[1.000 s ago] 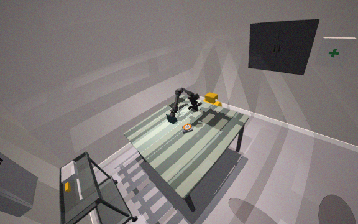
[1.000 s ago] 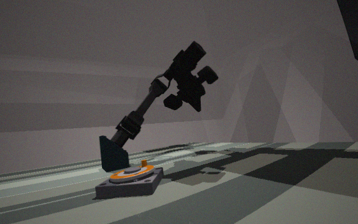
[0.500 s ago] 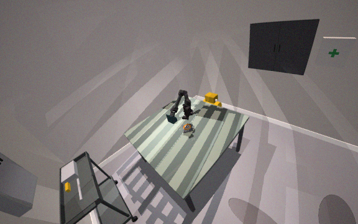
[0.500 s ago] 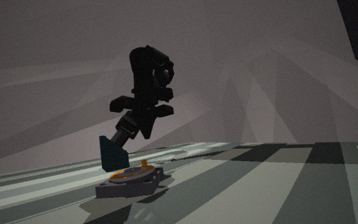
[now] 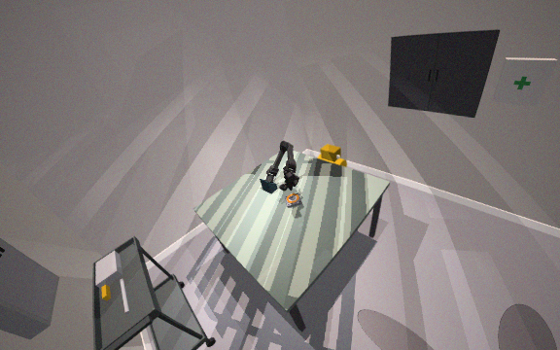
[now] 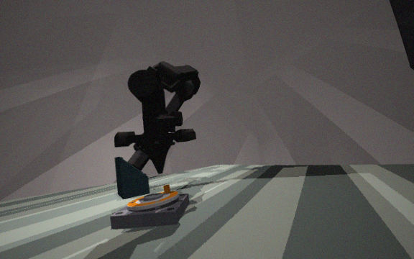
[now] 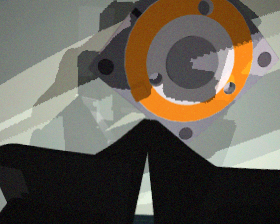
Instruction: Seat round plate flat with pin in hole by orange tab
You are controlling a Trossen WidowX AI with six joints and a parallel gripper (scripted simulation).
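The round plate lies 4 cm below my gripper tip, 2 cm ahead of it and 1 cm to the right of it. Also, from my gripper tip: square base 6 cm below, 4 cm ahead, 3 cm to the right.
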